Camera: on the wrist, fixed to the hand. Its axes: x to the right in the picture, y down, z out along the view.
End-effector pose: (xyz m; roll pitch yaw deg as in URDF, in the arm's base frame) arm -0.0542 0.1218 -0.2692 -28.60 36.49 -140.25
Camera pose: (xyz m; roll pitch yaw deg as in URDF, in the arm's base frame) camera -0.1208 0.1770 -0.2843 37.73 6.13 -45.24
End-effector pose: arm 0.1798 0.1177 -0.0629 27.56 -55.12 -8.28
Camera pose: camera 0.2441 0.0627 -0.0862 -64.23 -24.93 124.49
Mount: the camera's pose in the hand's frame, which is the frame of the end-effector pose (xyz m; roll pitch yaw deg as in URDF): 0.0218 -0.0734 -0.0430 0.81 -20.70 90.39
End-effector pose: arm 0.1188 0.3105 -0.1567 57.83 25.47 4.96
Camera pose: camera 0.1022 0.3064 -0.2428 68.02 -62.56 30.52
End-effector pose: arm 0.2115 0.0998 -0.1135 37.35 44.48 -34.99
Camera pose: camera 0.1606 0.0961 -0.1849 62.50 -37.58 6.90
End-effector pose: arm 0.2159 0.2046 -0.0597 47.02 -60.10 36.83
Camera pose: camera 0.2933 0.2394 -0.0822 -76.79 -27.11 -168.38
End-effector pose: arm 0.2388 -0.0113 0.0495 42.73 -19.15 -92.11
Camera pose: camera 0.2123 -0.0577 -0.0202 -37.33 -57.44 31.69
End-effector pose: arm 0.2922 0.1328 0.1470 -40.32 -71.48 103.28
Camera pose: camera 0.3754 0.1452 0.1723 -71.53 6.47 174.71
